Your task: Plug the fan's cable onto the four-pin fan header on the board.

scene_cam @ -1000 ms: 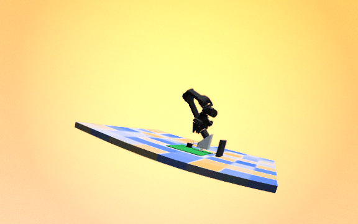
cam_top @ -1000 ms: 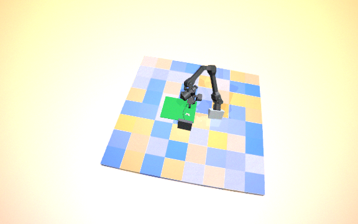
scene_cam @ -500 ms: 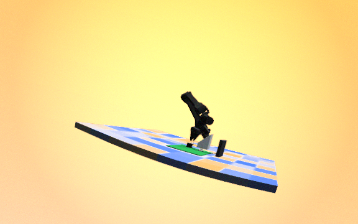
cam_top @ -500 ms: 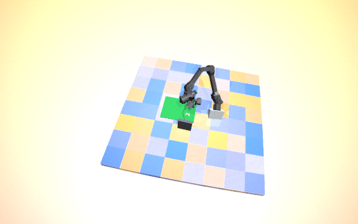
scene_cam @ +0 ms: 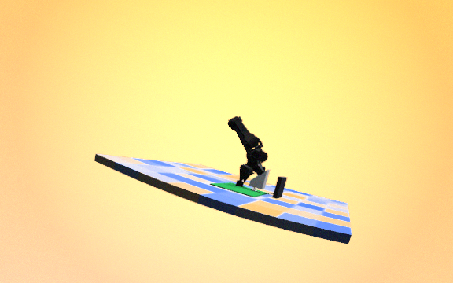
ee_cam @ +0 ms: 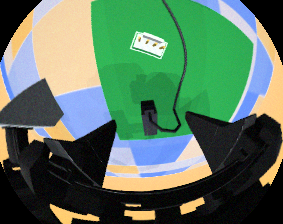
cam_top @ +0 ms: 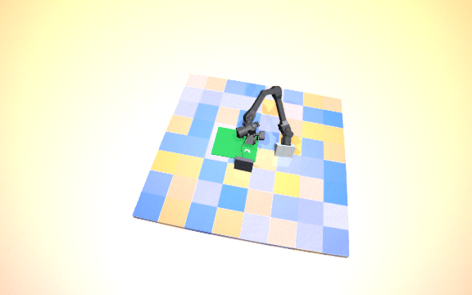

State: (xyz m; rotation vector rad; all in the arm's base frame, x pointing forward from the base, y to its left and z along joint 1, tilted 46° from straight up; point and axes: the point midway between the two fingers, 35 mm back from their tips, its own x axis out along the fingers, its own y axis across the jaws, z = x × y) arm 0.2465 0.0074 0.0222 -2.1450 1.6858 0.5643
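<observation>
Right now the dark plug is 10 mm to the right of my gripper tip and 10 mm below it. Round my gripper tip: white four-pin header 80 mm to the left, 30 mm below; then green board 90 mm ahead, 40 mm to the left, 50 mm below; then black fan 10 mm behind, 220 mm to the left, 30 mm above.
</observation>
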